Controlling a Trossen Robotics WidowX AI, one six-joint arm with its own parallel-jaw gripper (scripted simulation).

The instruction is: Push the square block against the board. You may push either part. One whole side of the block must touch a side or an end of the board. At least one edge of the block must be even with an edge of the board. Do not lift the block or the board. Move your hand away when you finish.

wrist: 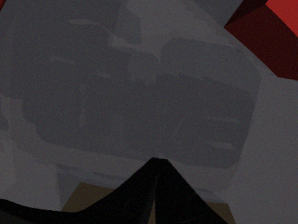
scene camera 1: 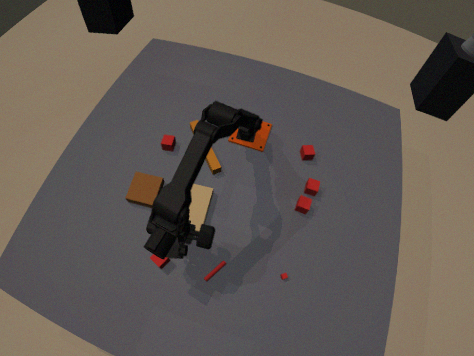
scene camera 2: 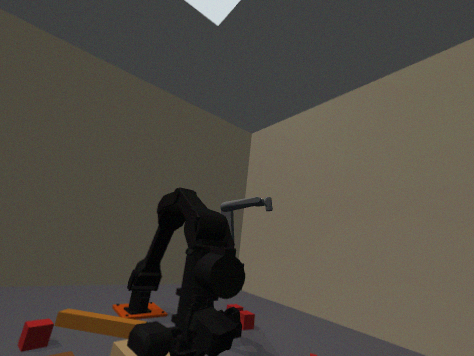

Labels:
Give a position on a tan square block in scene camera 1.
201,196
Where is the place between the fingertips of my gripper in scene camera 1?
183,238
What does my gripper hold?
Nothing.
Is my gripper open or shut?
Shut.

